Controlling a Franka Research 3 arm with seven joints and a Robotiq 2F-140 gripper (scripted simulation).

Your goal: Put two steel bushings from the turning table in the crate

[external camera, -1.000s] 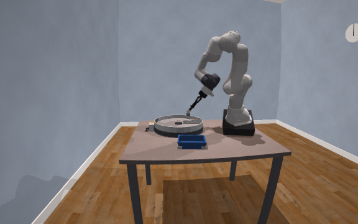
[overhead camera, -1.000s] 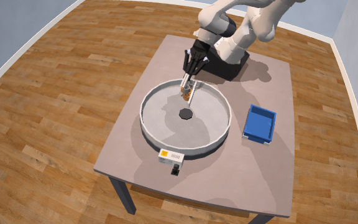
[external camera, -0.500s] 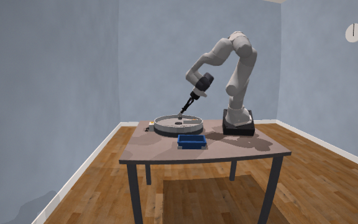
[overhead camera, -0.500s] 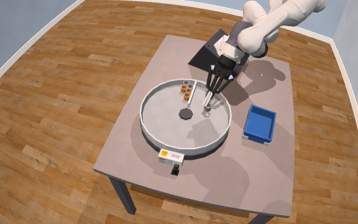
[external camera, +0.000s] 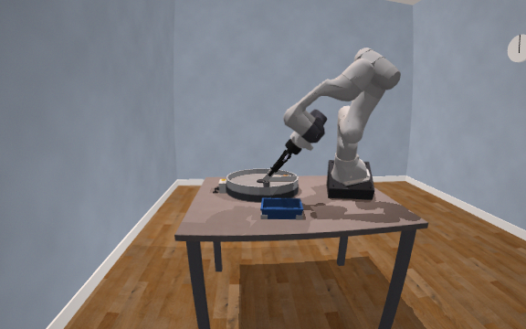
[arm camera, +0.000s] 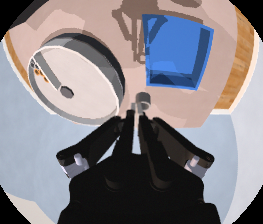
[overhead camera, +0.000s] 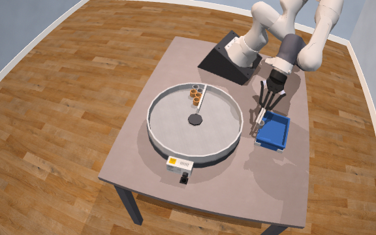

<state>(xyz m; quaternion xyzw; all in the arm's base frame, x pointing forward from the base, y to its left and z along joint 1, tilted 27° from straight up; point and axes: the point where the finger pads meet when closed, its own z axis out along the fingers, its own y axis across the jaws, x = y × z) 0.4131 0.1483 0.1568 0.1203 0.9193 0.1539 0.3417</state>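
My gripper is now 60 mm past the blue crate, 80 mm to the right of it and 140 mm above it. The rest, counted from my hand: grey round turning table: 50 mm ahead, 270 mm to the right, 110 mm below.
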